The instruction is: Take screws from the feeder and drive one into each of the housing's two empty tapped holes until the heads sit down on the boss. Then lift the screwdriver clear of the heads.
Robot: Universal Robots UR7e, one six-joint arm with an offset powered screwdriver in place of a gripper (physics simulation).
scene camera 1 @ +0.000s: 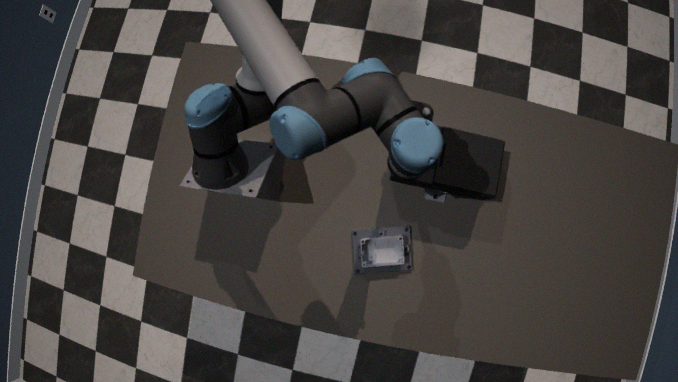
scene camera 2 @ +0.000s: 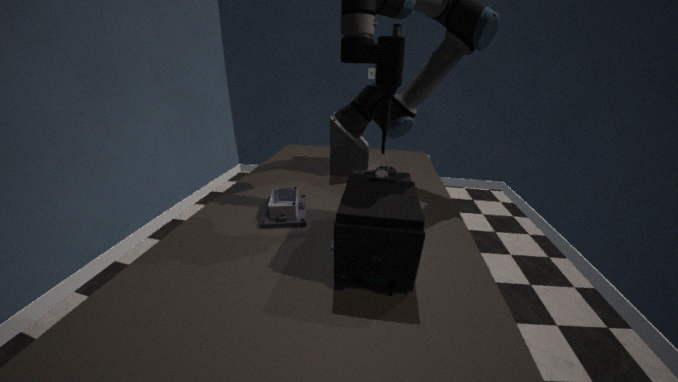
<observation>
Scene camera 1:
grey fixture plate: 391,231
open-topped housing: 381,245
black screw feeder: 427,178
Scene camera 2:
black screw feeder: 400,249
</observation>
